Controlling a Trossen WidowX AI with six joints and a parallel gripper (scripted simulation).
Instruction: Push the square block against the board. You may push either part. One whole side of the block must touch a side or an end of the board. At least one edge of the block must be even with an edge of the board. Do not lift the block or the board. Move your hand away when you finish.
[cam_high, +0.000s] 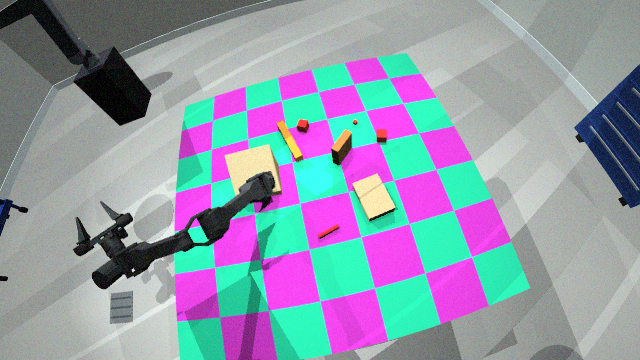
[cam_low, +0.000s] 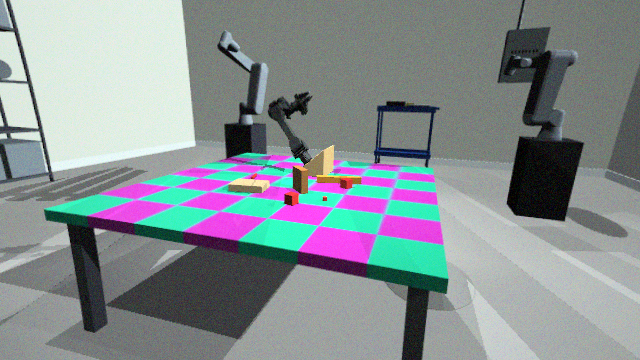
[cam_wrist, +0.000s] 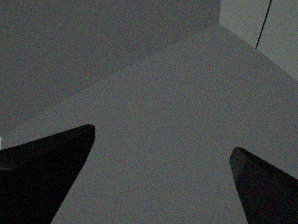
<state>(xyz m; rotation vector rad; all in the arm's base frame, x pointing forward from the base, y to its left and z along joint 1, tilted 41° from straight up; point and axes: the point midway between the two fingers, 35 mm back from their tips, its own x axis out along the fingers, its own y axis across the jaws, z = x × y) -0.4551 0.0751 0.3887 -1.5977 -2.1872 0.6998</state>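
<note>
My gripper tip is 78 cm short of the orange-brown square block, 25 cm to the right of it and 38 cm above it. From my gripper tip the other things lie so: long orange bar (57 cm ahead, 37 cm to the left, 41 cm below); then tan board (85 cm ahead, 4 cm to the left, 41 cm below); then red stick (66 cm ahead, 5 cm to the right, 42 cm below).
</note>
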